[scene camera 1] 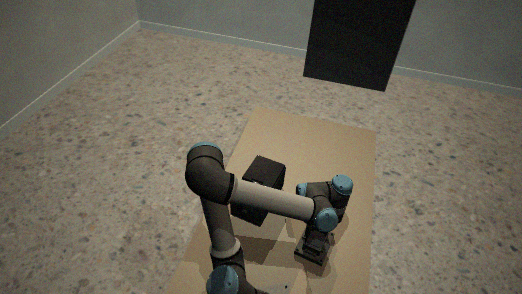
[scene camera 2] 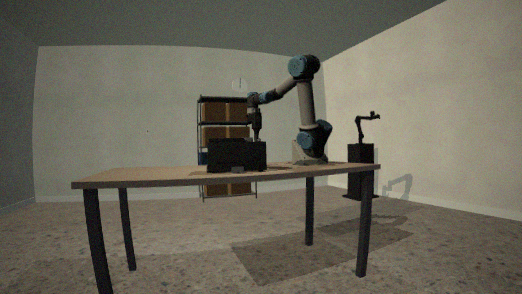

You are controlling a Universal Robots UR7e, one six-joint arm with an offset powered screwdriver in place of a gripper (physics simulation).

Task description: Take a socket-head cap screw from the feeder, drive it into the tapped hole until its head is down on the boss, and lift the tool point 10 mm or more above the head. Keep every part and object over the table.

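My powered screwdriver (scene camera 2: 257, 138) points straight down in the scene camera 2 view. Its lower end passes behind the top edge of the black feeder box (scene camera 1: 267, 169) (scene camera 2: 236, 156), and its tip is hard to make out. In the scene camera 1 view the screwdriver (scene camera 1: 315, 241) is over a dark base plate (scene camera 1: 303, 255), to the right of the feeder box and apart from it. The arm's wrist and the tool cover much of the plate. The tapped hole, the boss and any screw are hidden or too small to tell, and so is whether the tool holds a screw.
The feeder box and plate stand on the wooden table (scene camera 1: 325, 137) (scene camera 2: 120, 175). The forearm (scene camera 1: 272, 200) passes over part of the feeder box. A shelf rack (scene camera 2: 199, 125) with boxes and a black pedestal (scene camera 2: 360, 172) bearing a small arm stand behind the table.
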